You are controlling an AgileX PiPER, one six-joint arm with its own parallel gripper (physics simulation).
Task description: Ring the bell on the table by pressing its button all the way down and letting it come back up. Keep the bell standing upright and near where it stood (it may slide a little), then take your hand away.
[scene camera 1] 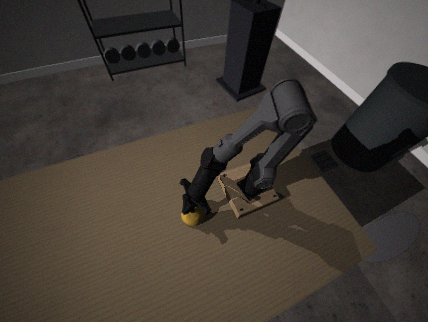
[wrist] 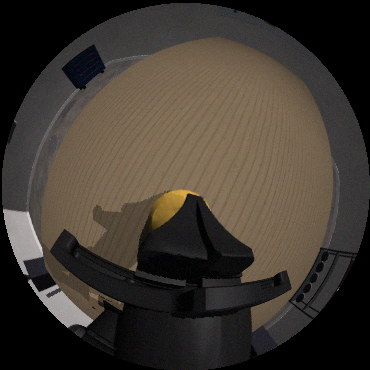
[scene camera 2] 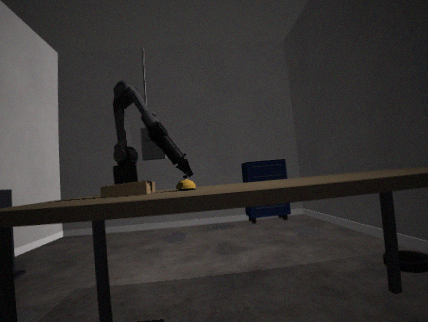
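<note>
The bell, a yellow dome (scene camera 1: 192,218) (scene camera 2: 186,185) (wrist: 167,210), stands upright on the wooden table (scene camera 1: 100,230) (scene camera 2: 300,187) (wrist: 200,110), in front of the arm's base. Its small dark button shows at the top of the dome in the second scene view. My gripper (scene camera 1: 186,211) (scene camera 2: 190,175) (wrist: 191,203) is shut and empty, tilted down with its fingertips just above the dome, close beside the button. The fingers hide part of the dome and the button in the wrist view. Whether they touch the button I cannot tell.
The arm stands on a wooden base block (scene camera 1: 257,204) (scene camera 2: 125,189) close to the bell. Off the table are a large dark bin (scene camera 1: 380,120), a rack (scene camera 1: 135,22) with dark round weights, a dark pedestal (scene camera 1: 250,47) and a blue cabinet (scene camera 2: 265,171) (wrist: 84,67).
</note>
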